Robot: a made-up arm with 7 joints. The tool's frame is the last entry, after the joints.
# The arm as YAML. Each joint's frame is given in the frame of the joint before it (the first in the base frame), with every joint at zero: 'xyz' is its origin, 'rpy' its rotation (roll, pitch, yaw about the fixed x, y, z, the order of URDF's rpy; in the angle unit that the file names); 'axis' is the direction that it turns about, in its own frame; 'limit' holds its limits. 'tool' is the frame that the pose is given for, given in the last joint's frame.
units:
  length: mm
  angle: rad
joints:
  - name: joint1
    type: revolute
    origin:
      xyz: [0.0, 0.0, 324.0]
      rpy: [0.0, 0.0, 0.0]
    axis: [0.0, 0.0, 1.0]
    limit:
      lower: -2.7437
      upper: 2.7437
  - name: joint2
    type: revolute
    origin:
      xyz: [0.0, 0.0, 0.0]
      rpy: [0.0, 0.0, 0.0]
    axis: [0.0, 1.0, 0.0]
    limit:
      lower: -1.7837
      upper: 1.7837
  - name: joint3
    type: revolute
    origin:
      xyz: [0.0, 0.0, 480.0]
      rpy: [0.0, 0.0, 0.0]
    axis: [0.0, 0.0, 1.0]
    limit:
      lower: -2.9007
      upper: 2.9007
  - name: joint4
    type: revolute
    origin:
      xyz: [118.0, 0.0, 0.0]
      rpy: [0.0, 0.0, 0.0]
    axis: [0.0, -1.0, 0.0]
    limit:
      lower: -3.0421
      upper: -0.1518
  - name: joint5
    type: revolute
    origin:
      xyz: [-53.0, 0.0, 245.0]
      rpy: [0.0, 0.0, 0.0]
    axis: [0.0, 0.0, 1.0]
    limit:
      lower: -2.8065
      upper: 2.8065
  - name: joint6
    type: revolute
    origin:
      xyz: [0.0, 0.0, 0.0]
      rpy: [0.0, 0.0, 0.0]
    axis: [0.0, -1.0, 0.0]
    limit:
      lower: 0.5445
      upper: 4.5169
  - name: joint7
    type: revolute
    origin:
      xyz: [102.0, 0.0, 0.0]
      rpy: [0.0, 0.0, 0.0]
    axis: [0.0, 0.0, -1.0]
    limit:
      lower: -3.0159
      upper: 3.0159
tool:
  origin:
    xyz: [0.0, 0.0, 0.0]
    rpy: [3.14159, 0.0, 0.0]
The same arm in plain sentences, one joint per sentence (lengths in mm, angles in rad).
The arm has seven revolute joints in a row. What follows holds with every joint at zero, and every direction is one of the base frame's. The first joint sits 324 mm along +z from the base frame's origin and turns about +z, from -2.7437 to 2.7437 rad. The second joint sits at the same point as the first joint and turns about +y, from -1.7837 to 1.7837 rad. The third joint sits 480 mm along +z from the second joint and turns about +z, from -2.9007 to 2.9007 rad. The fourth joint sits 118 mm along +x from the third joint and turns about -y, from -3.0421 to -0.1518 rad. The fifth joint sits 53 mm along -x and 245 mm along +z from the fourth joint and turns about +z, from -2.8065 to 2.8065 rad. The sixth joint sits at the same point as the fifth joint and turns about -y, from 0.5445 to 4.5169 rad. The seventh joint sits 102 mm along +x from the sixth joint and turns about -z, from -3.0159 to 3.0159 rad. The tool frame, which is the frame that the pose is given for, sits at the same point as the seventh joint; its axes are the base frame's turned by roll 3.1416, pitch 0 and yaw 0 rad (as in URDF: about the fixed x, then y, then z).
